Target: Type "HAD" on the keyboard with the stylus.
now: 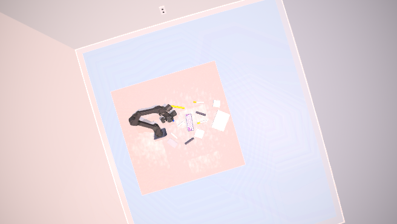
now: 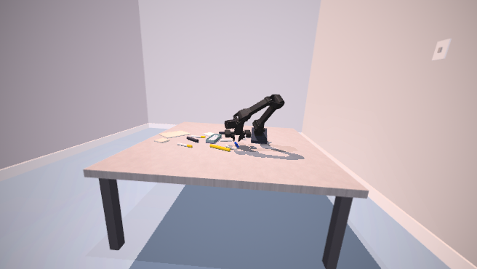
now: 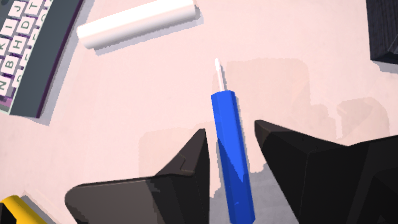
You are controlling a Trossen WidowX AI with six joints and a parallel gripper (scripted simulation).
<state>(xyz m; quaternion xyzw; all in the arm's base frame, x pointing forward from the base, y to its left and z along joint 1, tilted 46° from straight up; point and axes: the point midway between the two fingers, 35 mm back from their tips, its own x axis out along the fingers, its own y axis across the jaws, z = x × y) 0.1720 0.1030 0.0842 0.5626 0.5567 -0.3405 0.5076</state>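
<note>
My gripper tip is 1 cm to the left of the blue stylus and 2 cm above it.
</note>
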